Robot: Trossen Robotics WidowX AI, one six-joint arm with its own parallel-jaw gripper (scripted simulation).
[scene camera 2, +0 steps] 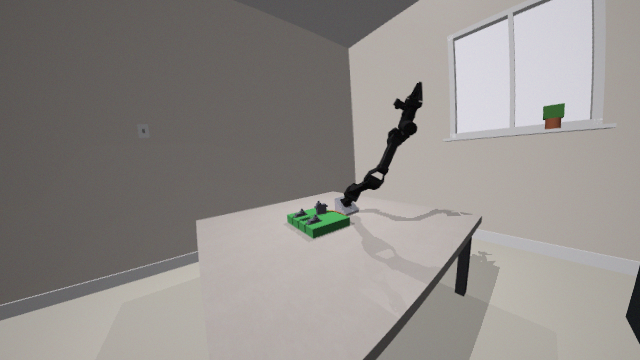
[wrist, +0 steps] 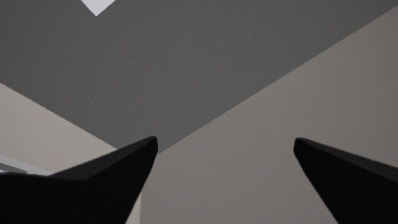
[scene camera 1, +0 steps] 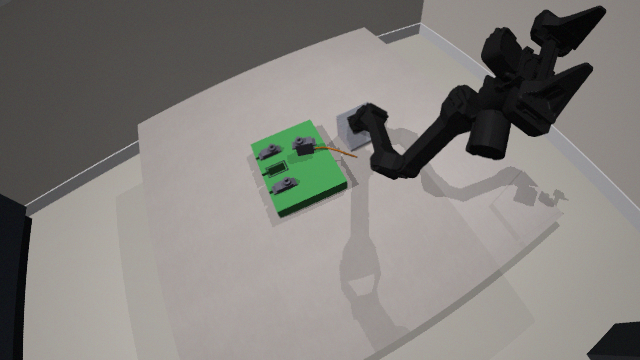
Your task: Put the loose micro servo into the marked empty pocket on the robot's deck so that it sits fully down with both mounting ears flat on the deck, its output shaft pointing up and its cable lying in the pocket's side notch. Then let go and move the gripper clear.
Scene:
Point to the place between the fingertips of my gripper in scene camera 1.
597,35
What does my gripper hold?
Nothing.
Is my gripper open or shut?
Open.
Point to a green deck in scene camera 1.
At 317,175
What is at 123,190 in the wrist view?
My gripper.

